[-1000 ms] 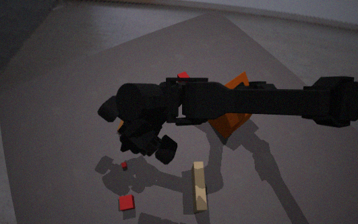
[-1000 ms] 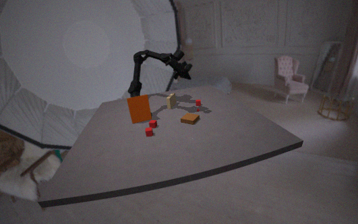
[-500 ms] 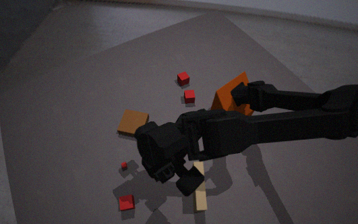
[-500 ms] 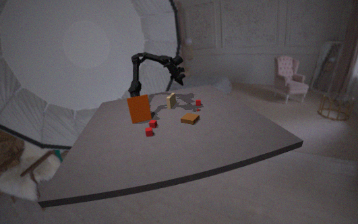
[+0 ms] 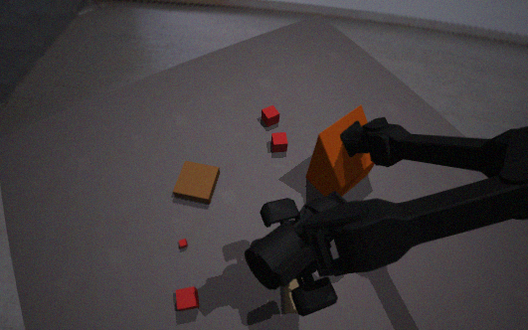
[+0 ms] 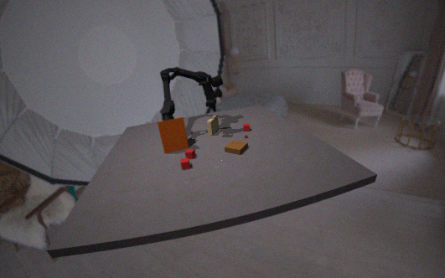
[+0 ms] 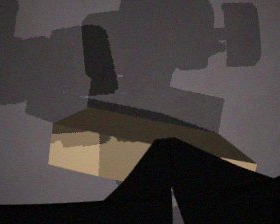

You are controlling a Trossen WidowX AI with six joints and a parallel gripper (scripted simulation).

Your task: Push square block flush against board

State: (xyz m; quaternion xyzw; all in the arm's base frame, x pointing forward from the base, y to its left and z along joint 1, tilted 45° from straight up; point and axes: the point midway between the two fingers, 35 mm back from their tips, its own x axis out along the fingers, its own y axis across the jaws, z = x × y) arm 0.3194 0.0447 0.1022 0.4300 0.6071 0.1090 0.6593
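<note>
Now: the board 100 mm below my gripper tip, 20 mm to the left of it and 20 mm behind it. Also, from my gripper tip: square block (330 mm to the right, 130 mm below, 10 mm behind); tiny cube (210 mm to the right, 140 mm below, 110 mm ahead).
</note>
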